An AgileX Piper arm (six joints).
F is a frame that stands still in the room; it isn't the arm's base.
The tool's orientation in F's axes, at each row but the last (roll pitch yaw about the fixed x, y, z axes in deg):
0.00, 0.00, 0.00
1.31, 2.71, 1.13
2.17, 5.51, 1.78
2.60, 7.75, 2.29
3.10, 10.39, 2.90
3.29, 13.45, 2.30
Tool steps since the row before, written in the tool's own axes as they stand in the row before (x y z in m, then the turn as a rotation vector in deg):
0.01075, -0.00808, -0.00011, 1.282, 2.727, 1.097
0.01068, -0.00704, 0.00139, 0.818, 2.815, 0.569
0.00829, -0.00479, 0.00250, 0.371, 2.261, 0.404
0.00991, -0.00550, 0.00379, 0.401, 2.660, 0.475
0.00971, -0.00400, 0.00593, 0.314, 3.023, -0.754
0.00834, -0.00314, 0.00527, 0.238, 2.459, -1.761
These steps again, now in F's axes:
0.01075, -0.00808, -0.00011, 1.282, 2.727, 1.097
0.01086, -0.00686, 0.00072, 0.792, 2.817, 0.594
0.00862, -0.00462, 0.00151, 0.346, 2.256, 0.451
0.01051, -0.00525, 0.00217, 0.372, 2.653, 0.536
0.01078, -0.00377, 0.00386, 0.048, 3.066, -0.636
0.00942, -0.00306, 0.00300, -0.247, 2.548, -1.628

